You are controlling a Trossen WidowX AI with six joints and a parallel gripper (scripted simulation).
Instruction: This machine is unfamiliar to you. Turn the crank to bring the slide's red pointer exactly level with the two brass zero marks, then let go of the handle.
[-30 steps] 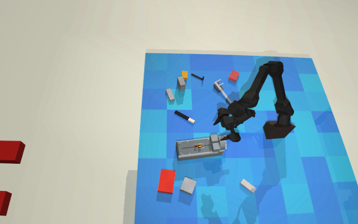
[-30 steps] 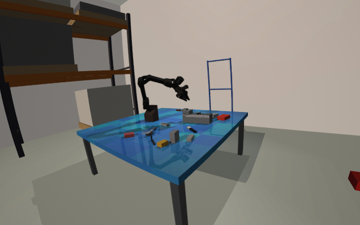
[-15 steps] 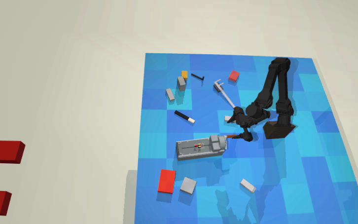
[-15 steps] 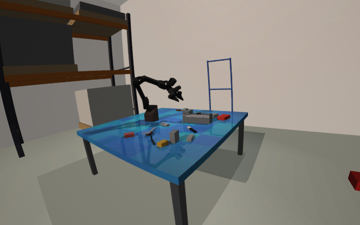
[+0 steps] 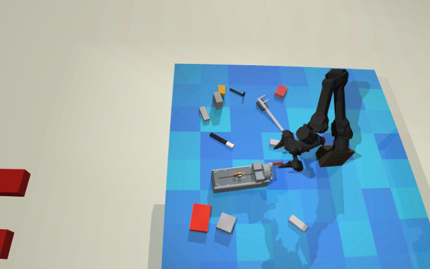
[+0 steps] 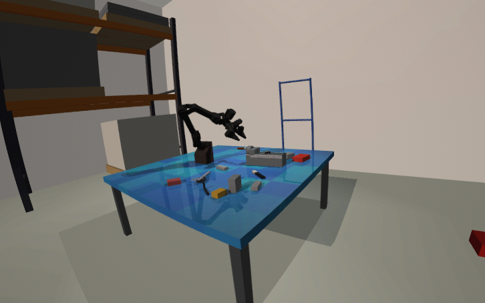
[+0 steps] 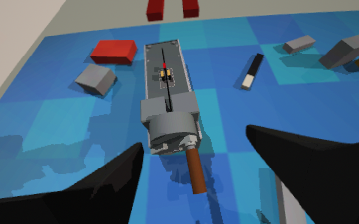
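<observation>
Now: gripper tip 60 mm above the brown crank handle and 20 mm past it. Round my gripper tip: red block 500 mm to the right, 160 mm below, 160 mm behind; then red pointer 180 mm ahead, 90 mm below, 40 mm to the left; then black key 500 mm to the right, 160 mm below, 80 mm ahead.
</observation>
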